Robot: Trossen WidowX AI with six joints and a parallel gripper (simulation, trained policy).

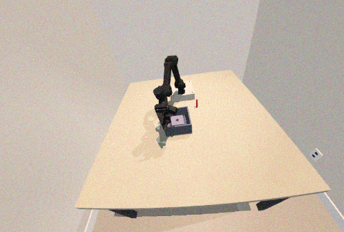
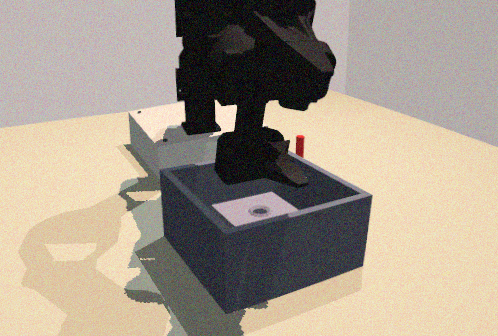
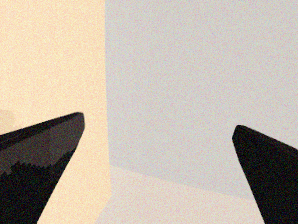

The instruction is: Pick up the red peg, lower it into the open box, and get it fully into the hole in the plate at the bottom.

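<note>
Right now the red peg is 410 mm behind my gripper tip, 180 mm to the left of it and 180 mm below it. Round my gripper tip: pale plate: 200 mm behind, 180 mm below, 40 mm to the left; then dark box: 200 mm below, 200 mm behind, 40 mm to the left.
</note>
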